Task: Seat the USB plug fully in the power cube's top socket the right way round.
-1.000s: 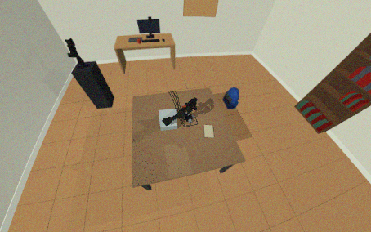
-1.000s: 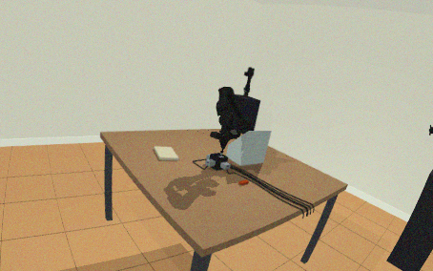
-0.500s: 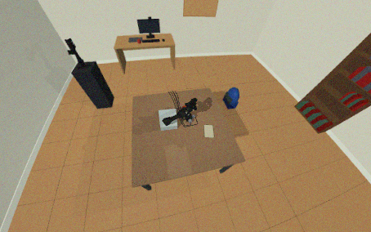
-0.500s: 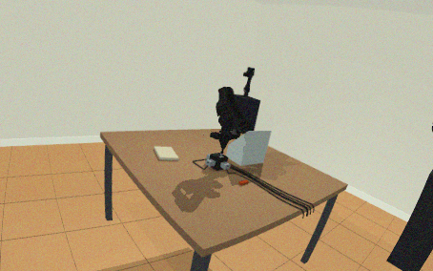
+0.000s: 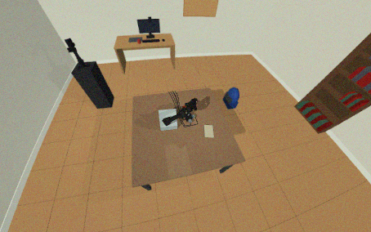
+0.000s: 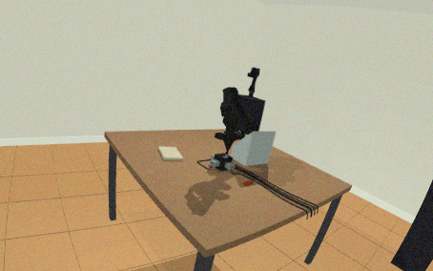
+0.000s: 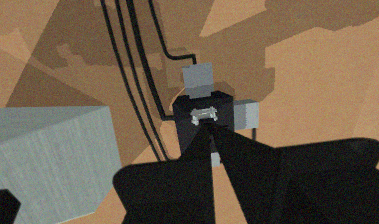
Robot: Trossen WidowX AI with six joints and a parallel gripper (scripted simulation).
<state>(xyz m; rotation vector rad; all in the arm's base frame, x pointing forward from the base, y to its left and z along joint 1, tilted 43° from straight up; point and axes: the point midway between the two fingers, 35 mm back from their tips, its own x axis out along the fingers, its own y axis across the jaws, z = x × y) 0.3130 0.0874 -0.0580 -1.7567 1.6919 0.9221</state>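
Now: gripper tip 50 mm above the socket. From my gripper tip the other things lie so: small piece: 20 mm behind, 210 mm to the left, 110 mm below; pad: 230 mm ahead, 260 mm to the right, 110 mm below.
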